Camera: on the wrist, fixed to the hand. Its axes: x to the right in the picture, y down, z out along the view.
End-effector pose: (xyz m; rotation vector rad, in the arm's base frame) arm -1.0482 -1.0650 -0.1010 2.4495 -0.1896 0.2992
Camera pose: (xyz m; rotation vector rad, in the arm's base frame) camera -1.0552 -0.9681 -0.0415 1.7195 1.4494 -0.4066
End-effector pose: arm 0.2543 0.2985 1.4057 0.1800 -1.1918 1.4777
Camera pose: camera 0.3372 0.3718 1.3786 0.7355 -0.8154 -0.0081
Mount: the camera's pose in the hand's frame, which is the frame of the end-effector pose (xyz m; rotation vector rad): 0.0029 -0.0382 -0.1073 -0.2439 -0.0238 -1.5267
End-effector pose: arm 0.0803 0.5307 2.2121 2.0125 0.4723 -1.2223
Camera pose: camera 0.1230 0.6355 2.2255 1.2034 2.2289 -1.7910
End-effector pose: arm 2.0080 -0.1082 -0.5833 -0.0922 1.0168 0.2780
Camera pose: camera 1.9312 -0.1663 -0.6442 -1.0199 0.6501 -0.9908
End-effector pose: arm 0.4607 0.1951 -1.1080 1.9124 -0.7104 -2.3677
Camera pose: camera 0.5700 0.1926 -1.1401 -1.4470 -0.8465 1.4316
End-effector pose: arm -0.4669 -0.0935 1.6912 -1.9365 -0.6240 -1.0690
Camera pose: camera -0.5415 -0.1628 1.7424 1.2780 1.9809 1.8020
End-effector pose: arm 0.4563 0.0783 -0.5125 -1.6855 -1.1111 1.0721
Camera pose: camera 0.5487 0.0719 -0.4461 -0.5204 -1.9978 -0.0534
